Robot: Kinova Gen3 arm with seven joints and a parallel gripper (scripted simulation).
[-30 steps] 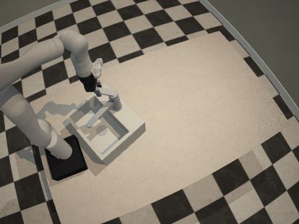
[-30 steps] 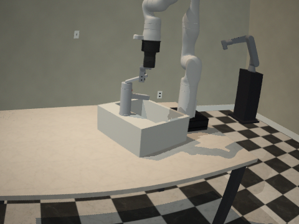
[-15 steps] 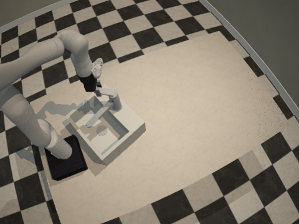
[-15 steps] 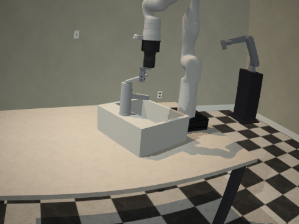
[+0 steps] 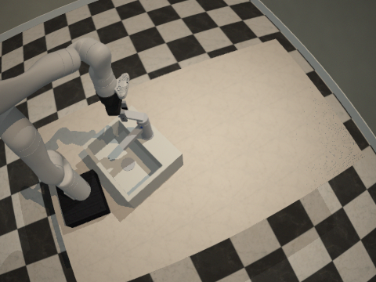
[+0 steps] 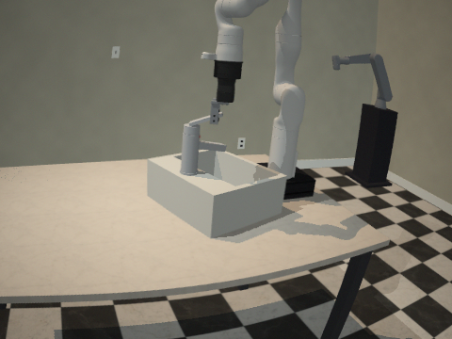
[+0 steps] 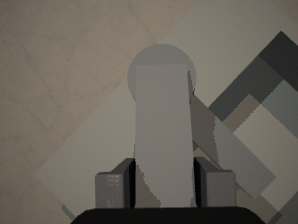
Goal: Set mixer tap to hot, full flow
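The lever is 20 mm ahead of my hand, 10 mm to the right of it and 10 mm below it. Round my hand: white sink basin: 50 mm behind, 70 mm to the right, 260 mm below.
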